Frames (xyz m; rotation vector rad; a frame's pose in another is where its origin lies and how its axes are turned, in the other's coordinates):
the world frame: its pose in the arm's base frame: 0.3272 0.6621 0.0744 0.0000 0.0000 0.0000
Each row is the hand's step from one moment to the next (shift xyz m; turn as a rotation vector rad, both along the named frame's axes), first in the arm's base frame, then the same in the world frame.
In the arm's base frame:
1: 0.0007 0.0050 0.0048 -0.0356 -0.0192 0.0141
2: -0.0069 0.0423 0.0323 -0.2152 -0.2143 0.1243
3: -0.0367 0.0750 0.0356 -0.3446 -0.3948 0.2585
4: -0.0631 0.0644 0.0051 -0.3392 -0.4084 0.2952
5: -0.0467 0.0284 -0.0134 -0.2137 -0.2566 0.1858
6: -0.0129 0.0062 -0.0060 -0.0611 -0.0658 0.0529
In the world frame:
1: 0.0007 0.0050 0.0048 -0.0356 -0.0192 0.0141
2: -0.0069 0.0423 0.0323 -0.2152 -0.2143 0.1243
3: -0.0367 0.0750 0.0356 -0.3446 -0.3948 0.2585
4: -0.0631 0.0644 0.0051 -0.3392 -0.4084 0.2952
5: -0.0467 0.0284 -0.0134 -0.2137 -0.2566 0.1858
6: -0.0129 0.0062 -0.0060 -0.0611 -0.0658 0.0529

